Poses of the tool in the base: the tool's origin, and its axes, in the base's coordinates. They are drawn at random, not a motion.
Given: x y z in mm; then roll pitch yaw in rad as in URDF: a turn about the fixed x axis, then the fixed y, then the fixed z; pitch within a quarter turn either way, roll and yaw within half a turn.
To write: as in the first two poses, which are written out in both.
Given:
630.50, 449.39, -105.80, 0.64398, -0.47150, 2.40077
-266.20, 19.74, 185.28, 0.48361, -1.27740, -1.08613
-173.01, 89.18, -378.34, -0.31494, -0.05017, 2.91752
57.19, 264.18, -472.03, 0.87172, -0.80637, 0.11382
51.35, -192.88, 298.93, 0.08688, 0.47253, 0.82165
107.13, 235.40, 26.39, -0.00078, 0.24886, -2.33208
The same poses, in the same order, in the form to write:
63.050, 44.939, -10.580, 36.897, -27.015, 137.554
-26.620, 1.974, 18.528, 27.709, -73.190, -62.231
-17.301, 8.918, -37.834, -18.045, -2.875, 167.162
5.719, 26.418, -47.203, 49.946, -46.202, 6.521
5.135, -19.288, 29.893, 4.978, 27.074, 47.077
10.713, 23.540, 2.639, -0.045, 14.259, -133.618

